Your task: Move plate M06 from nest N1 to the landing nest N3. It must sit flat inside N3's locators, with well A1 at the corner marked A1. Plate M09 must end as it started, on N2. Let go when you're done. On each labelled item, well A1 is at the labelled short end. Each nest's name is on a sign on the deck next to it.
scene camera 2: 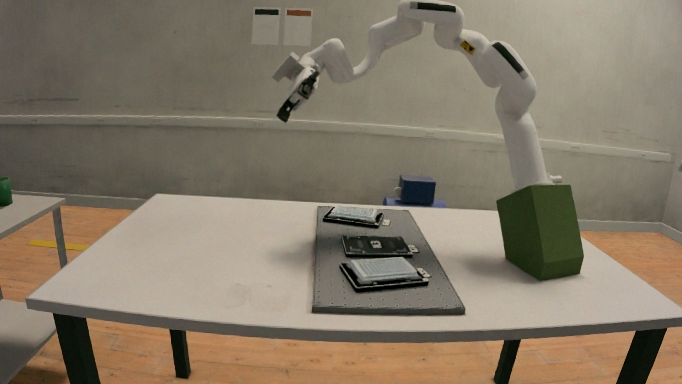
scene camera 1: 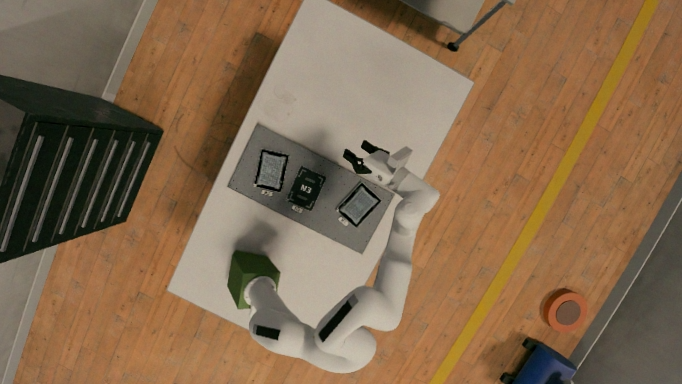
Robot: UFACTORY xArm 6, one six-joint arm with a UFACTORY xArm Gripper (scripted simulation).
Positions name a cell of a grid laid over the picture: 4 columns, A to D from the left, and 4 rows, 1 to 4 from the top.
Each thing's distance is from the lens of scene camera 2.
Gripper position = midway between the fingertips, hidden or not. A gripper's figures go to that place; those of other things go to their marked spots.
my gripper (scene camera 2: B2): 1.12 m
clear well plate (scene camera 2: C3): 0.94 m
